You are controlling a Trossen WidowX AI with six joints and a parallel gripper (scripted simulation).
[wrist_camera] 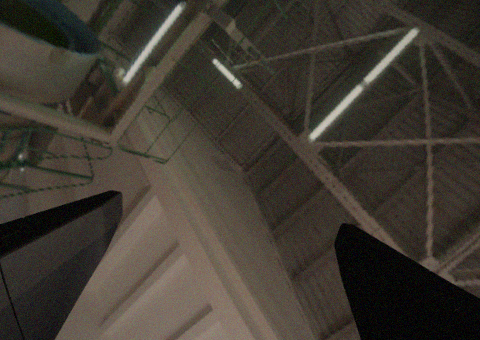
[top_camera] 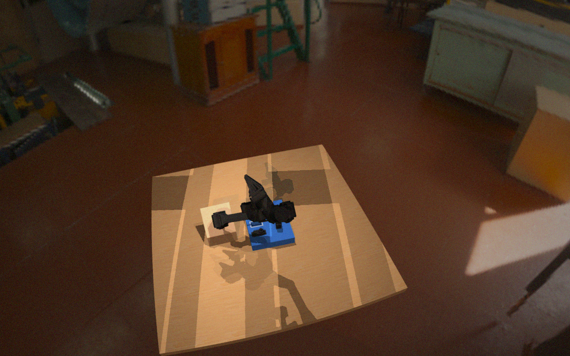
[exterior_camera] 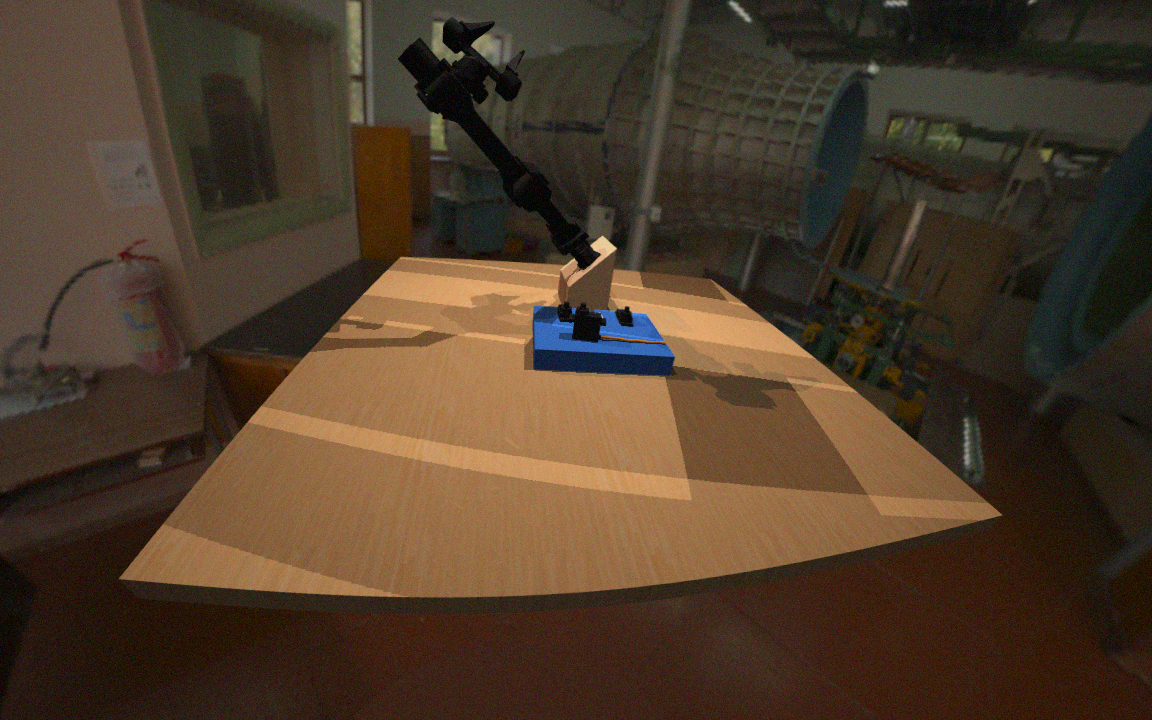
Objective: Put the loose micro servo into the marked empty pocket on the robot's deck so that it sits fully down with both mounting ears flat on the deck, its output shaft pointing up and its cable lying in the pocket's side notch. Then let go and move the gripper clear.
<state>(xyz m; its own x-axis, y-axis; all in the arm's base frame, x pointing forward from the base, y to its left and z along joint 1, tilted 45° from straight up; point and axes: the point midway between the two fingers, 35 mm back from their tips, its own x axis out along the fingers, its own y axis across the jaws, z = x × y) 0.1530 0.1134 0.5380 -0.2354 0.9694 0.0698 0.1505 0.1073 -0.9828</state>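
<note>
Now: the blue deck 20 cm ahead of my gripper tip, 22 cm to the left of it and 62 cm below it.
</note>
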